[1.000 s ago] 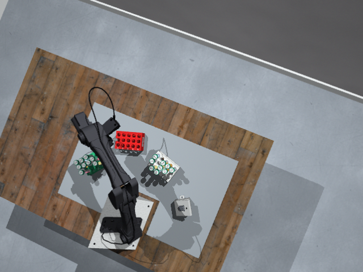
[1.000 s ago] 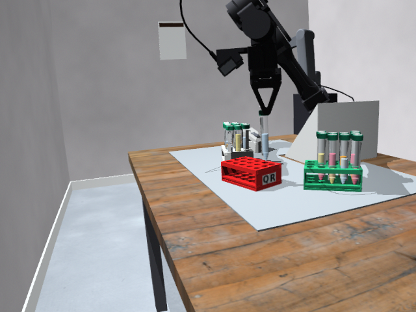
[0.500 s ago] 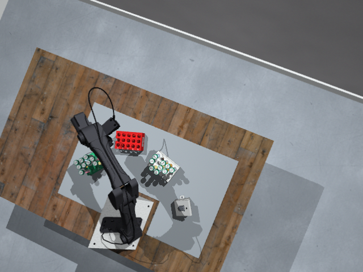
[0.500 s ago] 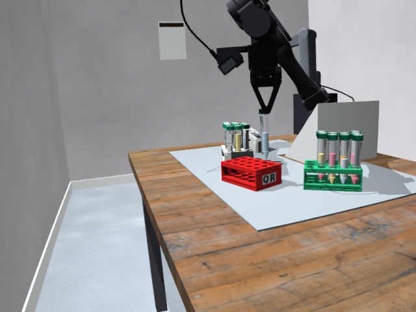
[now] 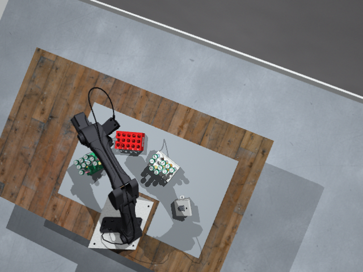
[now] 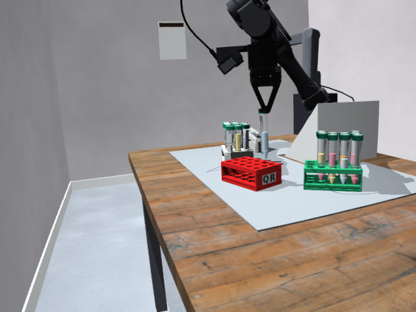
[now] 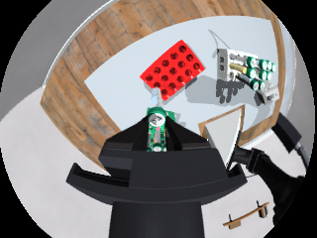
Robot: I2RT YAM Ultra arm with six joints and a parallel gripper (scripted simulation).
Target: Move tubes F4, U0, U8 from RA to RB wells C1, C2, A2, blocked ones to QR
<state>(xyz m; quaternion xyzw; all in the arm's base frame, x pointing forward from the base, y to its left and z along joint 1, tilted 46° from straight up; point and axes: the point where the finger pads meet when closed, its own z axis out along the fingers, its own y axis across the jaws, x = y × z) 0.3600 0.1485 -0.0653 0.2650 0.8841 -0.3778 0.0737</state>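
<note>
Now: hand 1 cm short of the tube and 6 cm above it. Round my hand: red rack QR: 2 cm ahead, 5 cm to the right, 16 cm below; then tube with yellow filling: 3 cm behind, 20 cm to the right, 12 cm below; then white rack RB: 5 cm behind, 25 cm to the right, 16 cm below.
</note>
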